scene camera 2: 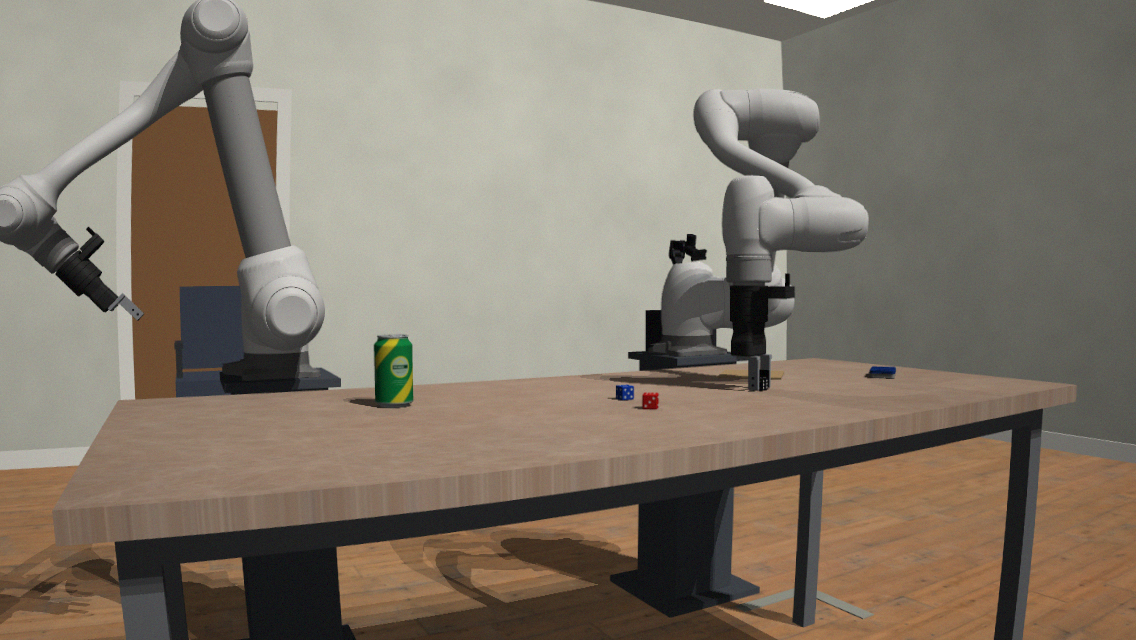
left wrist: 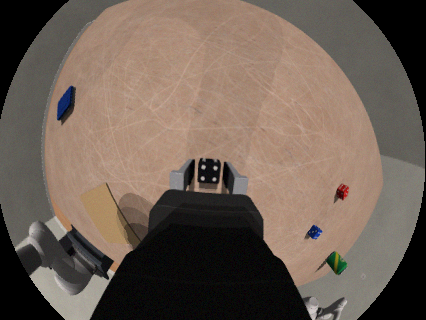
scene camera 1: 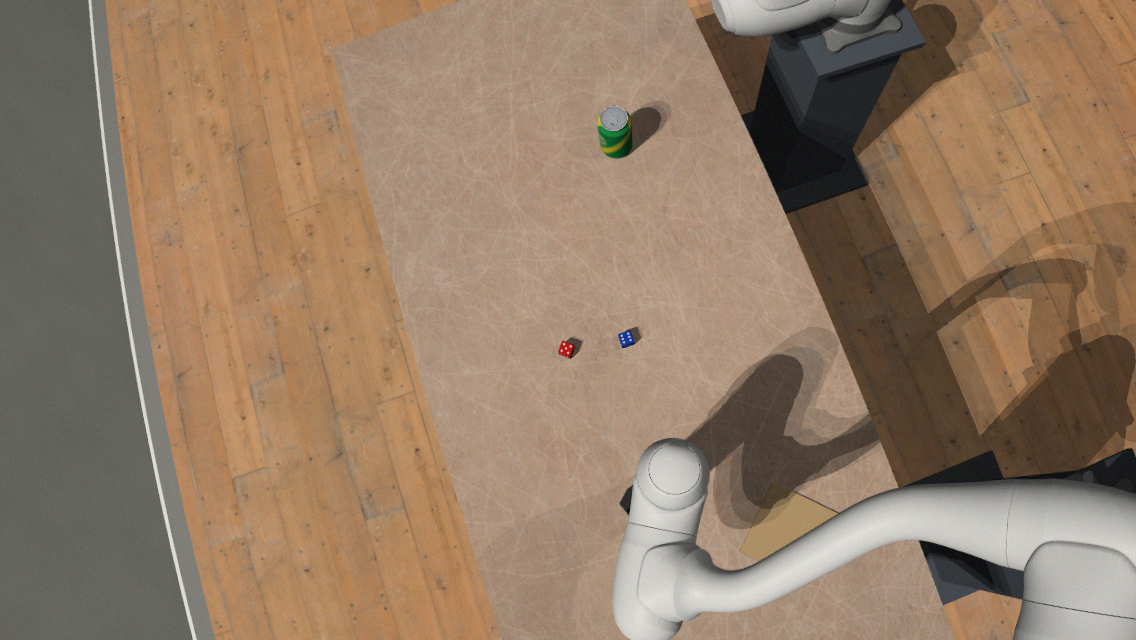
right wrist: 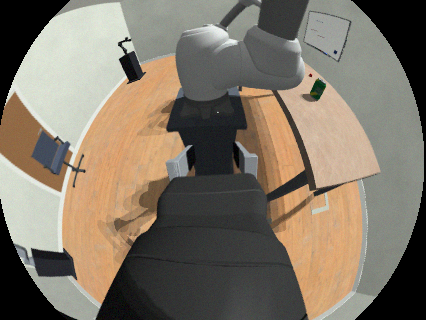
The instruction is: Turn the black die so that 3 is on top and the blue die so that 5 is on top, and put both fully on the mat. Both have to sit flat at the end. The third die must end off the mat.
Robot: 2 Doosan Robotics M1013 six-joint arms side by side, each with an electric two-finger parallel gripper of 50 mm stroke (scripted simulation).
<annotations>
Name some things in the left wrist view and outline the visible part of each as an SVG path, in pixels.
My left gripper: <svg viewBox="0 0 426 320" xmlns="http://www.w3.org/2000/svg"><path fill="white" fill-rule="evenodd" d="M91 320L312 320L308 308L306 308L297 286L294 285L293 278L290 276L284 261L274 256L268 244L264 241L264 219L262 219L261 213L258 212L252 199L246 196L248 177L241 176L230 161L224 161L222 180L224 180L225 188L228 188L229 193L186 191L186 188L188 188L188 185L193 180L194 159L188 159L178 171L169 173L170 189L162 193L160 199L150 209L148 235L142 239L134 251L130 251L128 255L125 255L124 260L118 265L112 280L106 286L103 296L101 296L99 304L93 310Z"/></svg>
A tan mat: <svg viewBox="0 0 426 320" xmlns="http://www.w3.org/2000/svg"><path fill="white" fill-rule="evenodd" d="M80 196L88 215L91 216L93 223L95 223L96 228L103 235L106 243L141 243L141 240L138 239L138 236L134 233L124 215L122 215L121 209L118 208L108 183L100 185L100 187Z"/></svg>
</annotations>
